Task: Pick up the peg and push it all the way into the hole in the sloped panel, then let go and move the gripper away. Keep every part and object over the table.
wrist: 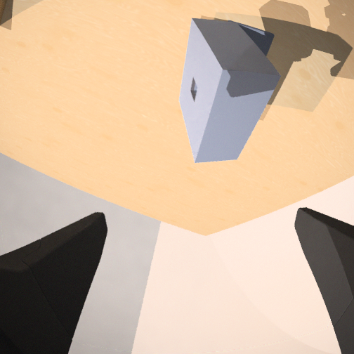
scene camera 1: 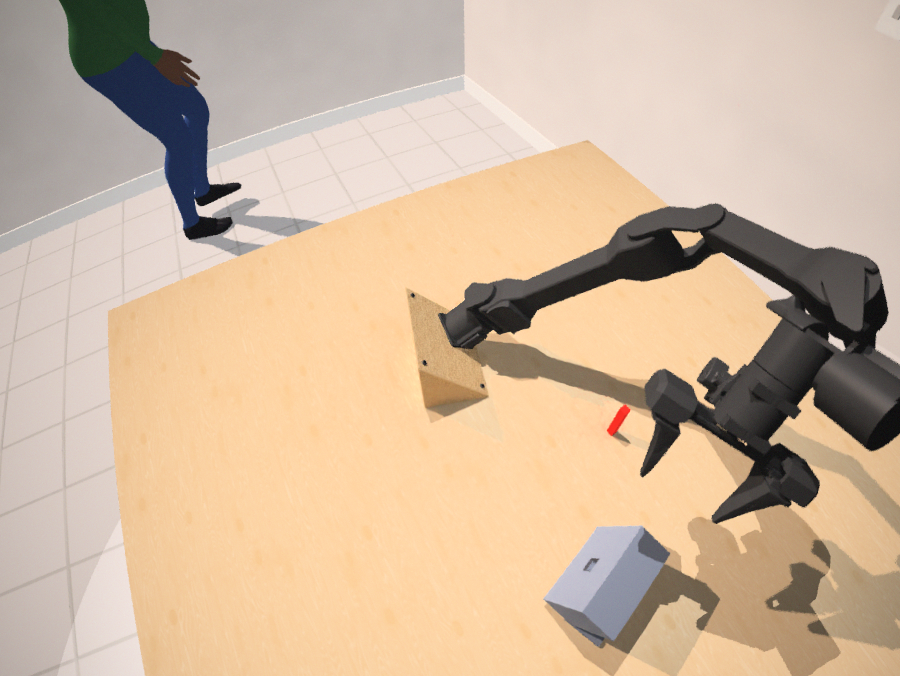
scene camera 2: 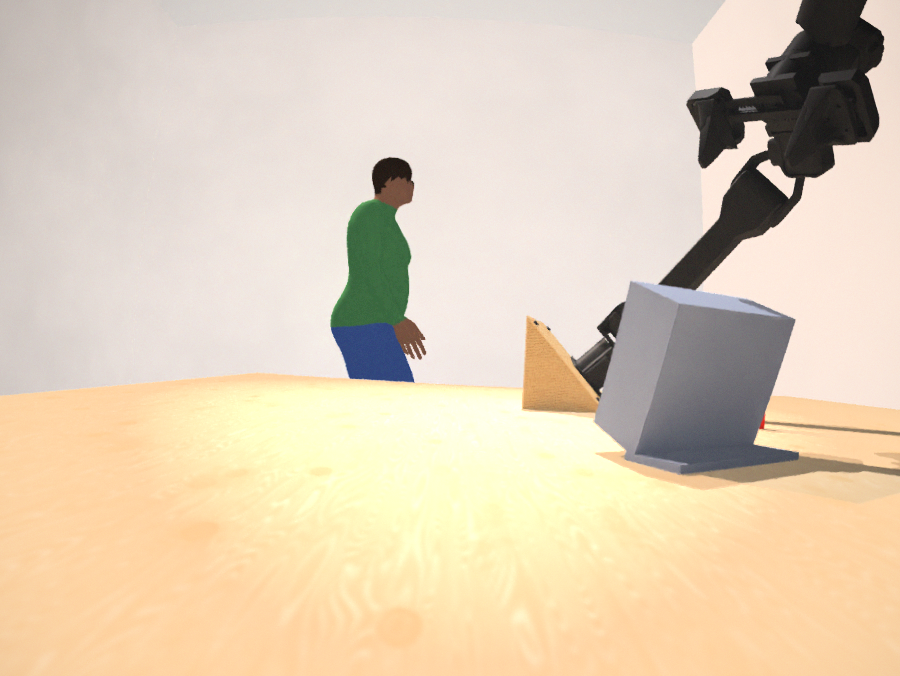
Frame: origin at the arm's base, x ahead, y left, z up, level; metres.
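Where they show: gripper, fingertip midpoint: (scene camera 1: 677, 498) (scene camera 2: 742, 163); arm's base, origin of the base link: (scene camera 1: 455, 331) (scene camera 2: 585, 377).
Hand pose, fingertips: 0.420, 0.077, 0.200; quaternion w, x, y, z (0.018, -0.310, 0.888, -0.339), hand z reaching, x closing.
Observation:
Each offset is from my fingertips to the top centre of the thing, as dx, dy, dz. "*": to the spot under its first point. Level surfaces: height alone.
The red peg {-0.162, +0.093, -0.163} (scene camera 1: 618, 420) (scene camera 2: 762, 421) is on the table between the arm's base and the blue-grey block; I cannot tell whether it lies or stands. In scene camera 2 a thin sliver of it shows behind the block's right edge. It does not show in the wrist view. The blue-grey block {+0.039, -0.052, -0.118} (scene camera 1: 618, 582) (scene camera 2: 698, 371) (wrist: 235, 115) has a sloped panel with a small rectangular hole {* +0.010, -0.062, -0.178} (scene camera 1: 590, 563) (wrist: 194, 89). The hole is hidden in scene camera 2. My gripper (scene camera 1: 679, 497) (scene camera 2: 748, 168) (wrist: 203, 221) is wide open and empty, raised above the table, apart from peg and block.
A wooden wedge (scene camera 1: 436, 356) (scene camera 2: 545, 378) carries the arm's base on its slope. The arm reaches over the right side of the table {dz -0.243} (scene camera 1: 291, 436) (scene camera 2: 291, 545) (wrist: 100, 115). The table's corner shows in the wrist view. A person (scene camera 1: 138, 87) (scene camera 2: 378, 269) stands beyond the table.

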